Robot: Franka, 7 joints.
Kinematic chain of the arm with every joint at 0, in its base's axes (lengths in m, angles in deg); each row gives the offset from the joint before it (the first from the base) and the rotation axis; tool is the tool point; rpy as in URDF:
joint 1: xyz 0 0 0.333 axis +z
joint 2: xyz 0 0 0 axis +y
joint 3: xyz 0 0 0.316 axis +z
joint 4: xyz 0.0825 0 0 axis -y
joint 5: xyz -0.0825 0 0.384 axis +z
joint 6: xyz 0 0 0 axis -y
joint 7: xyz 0.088 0 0 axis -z
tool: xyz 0 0 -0.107 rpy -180 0 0
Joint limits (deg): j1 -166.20..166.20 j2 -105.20..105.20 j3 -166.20..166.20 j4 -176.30..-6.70 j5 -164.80..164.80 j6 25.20..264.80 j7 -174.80..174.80
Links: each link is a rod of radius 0.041 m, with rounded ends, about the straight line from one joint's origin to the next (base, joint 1, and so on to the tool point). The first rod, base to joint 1, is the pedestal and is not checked.
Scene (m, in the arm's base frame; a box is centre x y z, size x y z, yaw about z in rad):
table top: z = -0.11
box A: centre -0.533 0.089 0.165 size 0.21 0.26 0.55 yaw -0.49
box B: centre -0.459 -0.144 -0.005 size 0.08 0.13 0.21 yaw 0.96
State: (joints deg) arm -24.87 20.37 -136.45 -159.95 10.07 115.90 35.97
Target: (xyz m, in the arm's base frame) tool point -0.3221 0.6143 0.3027
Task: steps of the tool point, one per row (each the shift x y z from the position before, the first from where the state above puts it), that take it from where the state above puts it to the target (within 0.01 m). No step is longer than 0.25 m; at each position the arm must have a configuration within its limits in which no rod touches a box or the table.
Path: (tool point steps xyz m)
1: 0.0251 0.0407 -0.0537
2: 0.0398 0.0238 -0.0452
3: 0.0472 0.0056 -0.0330
4: 0.0470 -0.0109 -0.0185
5: 0.0404 -0.0236 -0.0035
6: 0.0294 -0.0307 0.0104
7: 0.0167 -0.0319 0.0224
8: -0.0543 0.0959 -0.1110
9: -0.0680 0.1515 -0.0551
10: -0.0676 0.1804 0.0256
11: -0.0523 0.1719 0.1148
12: -0.0247 0.1239 0.1926

